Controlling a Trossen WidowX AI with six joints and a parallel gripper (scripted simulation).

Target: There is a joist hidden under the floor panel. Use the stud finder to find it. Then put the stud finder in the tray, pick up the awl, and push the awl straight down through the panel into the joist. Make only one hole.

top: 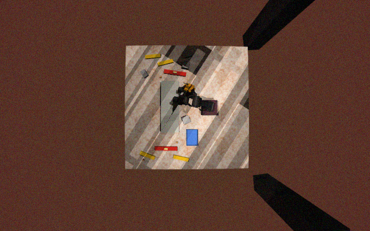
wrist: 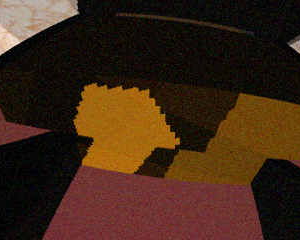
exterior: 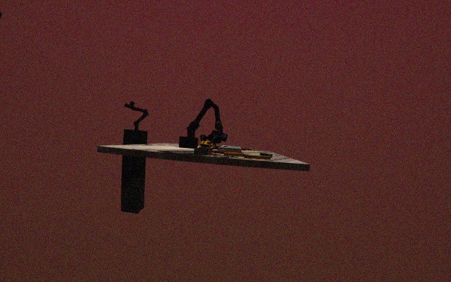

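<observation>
My gripper tip is now 10 mm to the left of the stud finder, 10 mm short of it and 10 mm above it. From my gripper tip the other things lie so: blue tray 520 mm to the left, 50 mm below, 30 mm ahead; then awl 60 mm below, 30 mm to the right, 20 mm ahead.
</observation>
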